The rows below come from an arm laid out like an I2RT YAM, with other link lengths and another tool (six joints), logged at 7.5 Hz.
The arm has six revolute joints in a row. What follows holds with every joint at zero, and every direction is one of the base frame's.
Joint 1 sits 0.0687 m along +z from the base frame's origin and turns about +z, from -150 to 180 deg.
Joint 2 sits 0.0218 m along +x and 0.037 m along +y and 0.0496 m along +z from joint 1 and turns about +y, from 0 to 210 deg.
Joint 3 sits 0.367 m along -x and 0.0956 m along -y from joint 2 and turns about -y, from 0 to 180 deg.
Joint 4 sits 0.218 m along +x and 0.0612 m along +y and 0.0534 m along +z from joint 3 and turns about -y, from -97 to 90 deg.
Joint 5 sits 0.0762 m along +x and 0.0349 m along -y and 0.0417 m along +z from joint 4 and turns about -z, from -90 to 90 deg.
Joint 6 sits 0.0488 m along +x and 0.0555 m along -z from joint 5 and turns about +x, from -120 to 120 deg.
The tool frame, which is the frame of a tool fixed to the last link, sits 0.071 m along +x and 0.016 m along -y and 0.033 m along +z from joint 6; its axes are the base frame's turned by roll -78.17, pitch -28.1 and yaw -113.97 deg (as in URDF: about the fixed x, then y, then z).
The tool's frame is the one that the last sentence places.
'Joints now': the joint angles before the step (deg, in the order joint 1, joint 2, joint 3, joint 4, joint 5, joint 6). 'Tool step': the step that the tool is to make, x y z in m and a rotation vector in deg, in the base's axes. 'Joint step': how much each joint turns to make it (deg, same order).
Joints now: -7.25, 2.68, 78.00, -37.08, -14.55, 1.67
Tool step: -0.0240, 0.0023, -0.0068, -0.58, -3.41, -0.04
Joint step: 0.19, -2.30, 1.63, -0.54, 0.08, -0.27
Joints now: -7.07, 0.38, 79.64, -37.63, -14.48, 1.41
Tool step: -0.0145, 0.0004, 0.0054, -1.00, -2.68, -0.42
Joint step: 0.41, 0.01, 2.01, 0.51, 0.15, -1.09
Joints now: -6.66, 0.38, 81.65, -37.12, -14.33, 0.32
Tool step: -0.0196, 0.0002, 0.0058, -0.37, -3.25, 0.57
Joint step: 0.48, 0.00, 2.78, 0.50, -0.06, 0.06
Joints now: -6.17, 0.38, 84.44, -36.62, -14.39, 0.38
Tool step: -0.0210, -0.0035, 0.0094, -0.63, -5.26, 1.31
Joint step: 1.24, 0.01, 1.53, 3.77, -0.13, -0.03
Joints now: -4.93, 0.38, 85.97, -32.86, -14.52, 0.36
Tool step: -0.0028, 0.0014, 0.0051, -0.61, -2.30, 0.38
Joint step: -0.01, 0.07, -1.00, 3.43, -0.56, 0.07
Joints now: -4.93, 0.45, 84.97, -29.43, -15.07, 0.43
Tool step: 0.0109, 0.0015, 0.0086, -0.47, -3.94, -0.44
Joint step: -0.46, 0.04, -5.85, 9.84, -0.11, -0.04
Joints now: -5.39, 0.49, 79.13, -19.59, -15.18, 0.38
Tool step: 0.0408, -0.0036, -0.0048, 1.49, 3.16, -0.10
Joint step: -0.59, 0.10, -7.93, 5.02, 0.72, 1.08
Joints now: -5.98, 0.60, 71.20, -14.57, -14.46, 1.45
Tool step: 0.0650, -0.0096, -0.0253, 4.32, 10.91, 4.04
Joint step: 0.03, 0.10, -9.05, -0.83, -0.06, 5.27
